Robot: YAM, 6 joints.
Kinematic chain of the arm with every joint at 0, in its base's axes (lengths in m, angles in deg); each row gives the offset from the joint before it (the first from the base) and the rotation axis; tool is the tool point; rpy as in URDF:
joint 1: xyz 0 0 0.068 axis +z
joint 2: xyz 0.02 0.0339 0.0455 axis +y
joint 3: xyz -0.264 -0.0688 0 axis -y
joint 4: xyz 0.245 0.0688 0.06 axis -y
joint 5: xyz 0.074 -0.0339 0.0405 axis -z
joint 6: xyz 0.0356 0 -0.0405 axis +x
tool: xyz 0 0 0 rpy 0 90 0
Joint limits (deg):
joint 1: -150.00..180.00
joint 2: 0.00..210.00
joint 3: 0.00..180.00
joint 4: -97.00..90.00
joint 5: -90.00..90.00
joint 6: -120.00..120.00
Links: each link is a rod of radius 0.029 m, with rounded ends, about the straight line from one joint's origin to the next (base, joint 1, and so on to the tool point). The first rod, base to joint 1, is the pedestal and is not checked.
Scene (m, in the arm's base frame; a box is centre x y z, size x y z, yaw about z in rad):
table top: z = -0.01
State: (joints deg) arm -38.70 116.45 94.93 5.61 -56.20 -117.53
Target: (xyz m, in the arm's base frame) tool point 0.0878 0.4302 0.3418
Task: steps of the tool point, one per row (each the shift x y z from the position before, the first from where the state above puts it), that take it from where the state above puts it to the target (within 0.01 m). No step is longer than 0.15 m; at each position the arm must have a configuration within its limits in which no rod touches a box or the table.
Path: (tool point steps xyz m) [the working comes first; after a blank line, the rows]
Joints at the target: 74.36 106.91 91.62 4.16 -62.04 -117.53
Straight joint move there: clear.

1: 0.0514 0.1060 0.0068
2: 0.0234 0.1143 0.0067
3: -0.0054 0.1155 0.0067
4: -0.0334 0.1093 0.0065
5: -0.0587 0.0967 0.0064
6: -0.0799 0.0784 0.0063
7: -0.0957 0.0557 0.0062
8: -0.1052 0.0299 0.0061

